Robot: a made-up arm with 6 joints. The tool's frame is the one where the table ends. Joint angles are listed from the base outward.
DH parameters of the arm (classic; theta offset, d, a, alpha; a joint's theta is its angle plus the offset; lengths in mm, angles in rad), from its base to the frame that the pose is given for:
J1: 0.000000 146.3 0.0 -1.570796
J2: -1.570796 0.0 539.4 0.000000
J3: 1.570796 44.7 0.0 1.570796
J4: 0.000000 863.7 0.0 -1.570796
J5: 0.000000 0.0 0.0 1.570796
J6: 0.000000 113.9 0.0 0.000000
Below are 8 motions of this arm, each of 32 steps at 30 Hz.
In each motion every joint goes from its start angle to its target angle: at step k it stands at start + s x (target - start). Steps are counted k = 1, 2, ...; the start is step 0. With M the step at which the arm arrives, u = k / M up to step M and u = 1 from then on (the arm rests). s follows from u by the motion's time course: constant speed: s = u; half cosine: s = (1 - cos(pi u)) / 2; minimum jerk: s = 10 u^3 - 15 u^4 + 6 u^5.
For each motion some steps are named. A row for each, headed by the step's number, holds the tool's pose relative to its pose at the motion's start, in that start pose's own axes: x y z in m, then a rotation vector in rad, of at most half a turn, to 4 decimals.
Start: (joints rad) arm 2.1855 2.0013 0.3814 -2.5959 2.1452 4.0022
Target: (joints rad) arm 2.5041 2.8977 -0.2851 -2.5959 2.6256 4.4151
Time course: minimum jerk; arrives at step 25
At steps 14, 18, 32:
14: -0.2245 0.1369 -0.3794 -0.1420 0.0159 0.3762
18: -0.3658 0.1942 -0.4877 -0.2003 0.0282 0.5375
32: -0.4517 0.2233 -0.5322 -0.2324 0.0362 0.6275

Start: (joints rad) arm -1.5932 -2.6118 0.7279 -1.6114 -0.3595 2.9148
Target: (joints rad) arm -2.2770 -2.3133 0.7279 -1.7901 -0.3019 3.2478
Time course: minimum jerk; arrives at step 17
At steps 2, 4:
2: 0.0111 -0.0025 0.0046 0.0014 0.0087 0.0062
4: 0.0742 -0.0155 0.0282 0.0095 0.0573 0.0397

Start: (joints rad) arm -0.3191 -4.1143 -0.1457 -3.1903 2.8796 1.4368
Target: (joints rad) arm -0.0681 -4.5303 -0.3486 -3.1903 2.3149 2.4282
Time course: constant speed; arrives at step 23
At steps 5, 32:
5: -0.0788 0.1475 0.0494 0.0132 0.0356 0.2489
32: -0.3691 0.5832 0.3989 0.1268 0.1420 1.1323

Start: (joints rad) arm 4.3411 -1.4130 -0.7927 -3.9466 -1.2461 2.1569
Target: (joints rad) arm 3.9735 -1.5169 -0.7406 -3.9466 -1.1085 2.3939
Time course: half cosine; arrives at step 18
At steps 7, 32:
7: -0.1032 -0.0003 -0.1253 0.0520 -0.1447 0.0510
32: -0.2619 0.0148 -0.4138 0.1143 -0.4550 0.1672

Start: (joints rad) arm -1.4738 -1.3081 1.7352 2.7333 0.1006 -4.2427
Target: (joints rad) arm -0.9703 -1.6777 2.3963 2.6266 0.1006 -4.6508
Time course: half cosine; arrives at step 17
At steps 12, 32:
12: -0.0108 0.2370 -0.2073 -0.1884 -0.2127 -0.0360
32: -0.0348 0.2956 -0.2660 -0.2157 -0.2888 -0.0487

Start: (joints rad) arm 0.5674 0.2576 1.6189 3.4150 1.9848 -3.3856
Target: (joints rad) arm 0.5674 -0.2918 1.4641 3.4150 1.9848 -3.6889
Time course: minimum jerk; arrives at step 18
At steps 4, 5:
4: -0.0128 0.0086 0.0490 0.0188 -0.0486 -0.0099
5: -0.0242 0.0145 0.0864 0.0339 -0.0856 -0.0174

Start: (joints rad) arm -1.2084 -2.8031 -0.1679 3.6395 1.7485 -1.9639
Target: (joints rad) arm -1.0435 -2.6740 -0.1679 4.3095 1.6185 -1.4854
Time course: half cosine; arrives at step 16
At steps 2, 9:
2: -0.0069 -0.0025 -0.0051 0.0150 -0.0138 0.0116
9: -0.1182 -0.0361 -0.0785 0.1917 -0.2526 0.1766

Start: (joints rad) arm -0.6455 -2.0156 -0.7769 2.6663 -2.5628 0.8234
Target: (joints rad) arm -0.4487 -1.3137 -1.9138 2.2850 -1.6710 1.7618
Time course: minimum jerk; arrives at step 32
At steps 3, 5, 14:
3: 0.0009 0.0010 0.0015 0.0061 0.0065 0.0111
5: 0.0038 0.0044 0.0063 0.0256 0.0271 0.0462
14: 0.0361 0.0859 0.0798 0.3639 0.3204 0.5867

